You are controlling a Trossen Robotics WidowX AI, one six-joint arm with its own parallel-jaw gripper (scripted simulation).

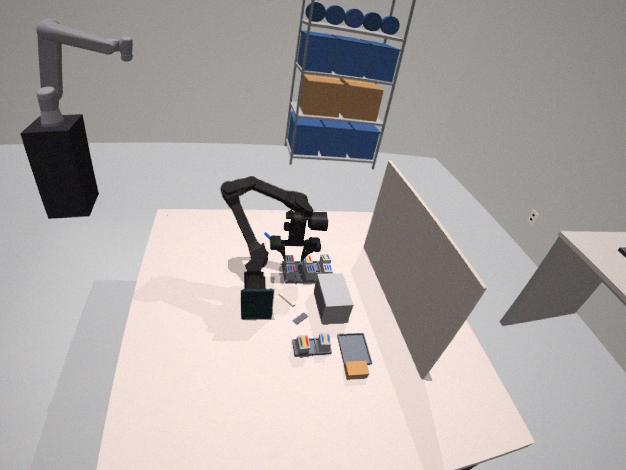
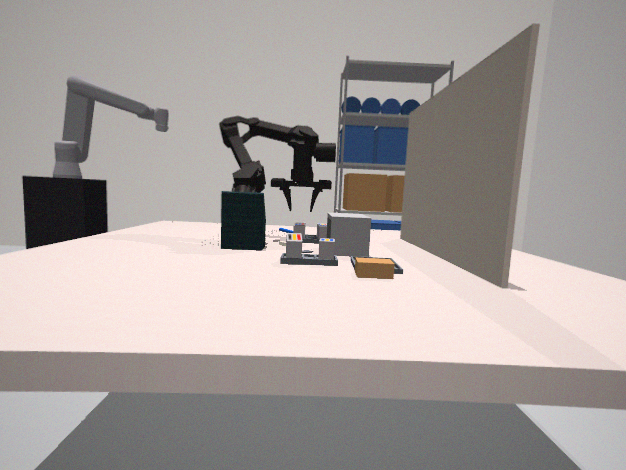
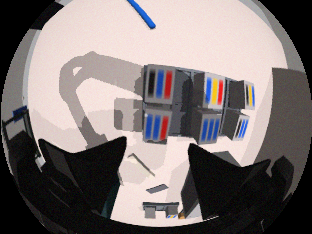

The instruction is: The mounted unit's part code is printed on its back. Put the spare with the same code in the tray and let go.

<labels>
My gripper shows in image 1 (pixel 292 260), in image 2 and in image 3. One and the same spot on a grey mounted unit: (image 3: pixel 191 206) is (image 1: pixel 321 291). One and the same spot on my gripper: (image 2: pixel 285 188) is (image 3: pixel 91 209).
</labels>
